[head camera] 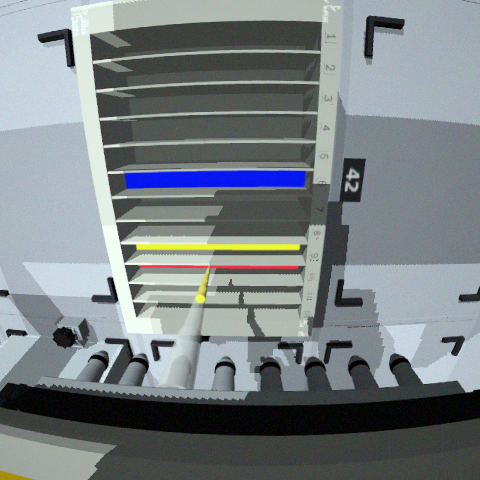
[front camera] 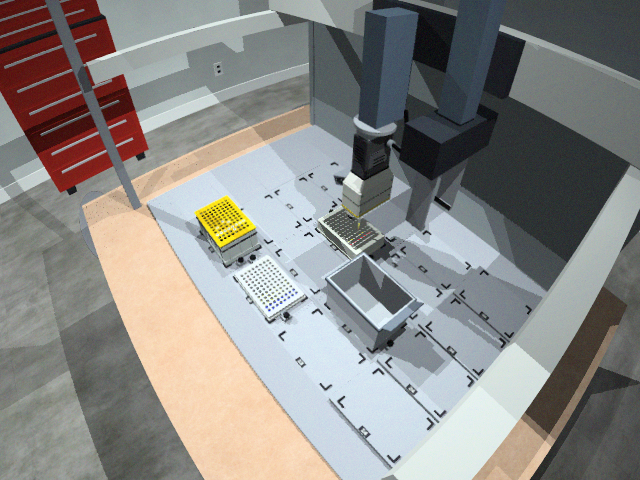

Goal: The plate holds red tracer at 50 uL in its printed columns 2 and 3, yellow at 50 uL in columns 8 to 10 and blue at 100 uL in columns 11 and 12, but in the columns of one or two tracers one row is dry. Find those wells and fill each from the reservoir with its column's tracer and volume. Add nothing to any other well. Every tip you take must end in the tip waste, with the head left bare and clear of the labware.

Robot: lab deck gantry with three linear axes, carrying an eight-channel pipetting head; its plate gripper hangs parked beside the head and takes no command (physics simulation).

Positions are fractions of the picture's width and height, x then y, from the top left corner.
In view: a dark wall (front camera: 0.83, 0.41).
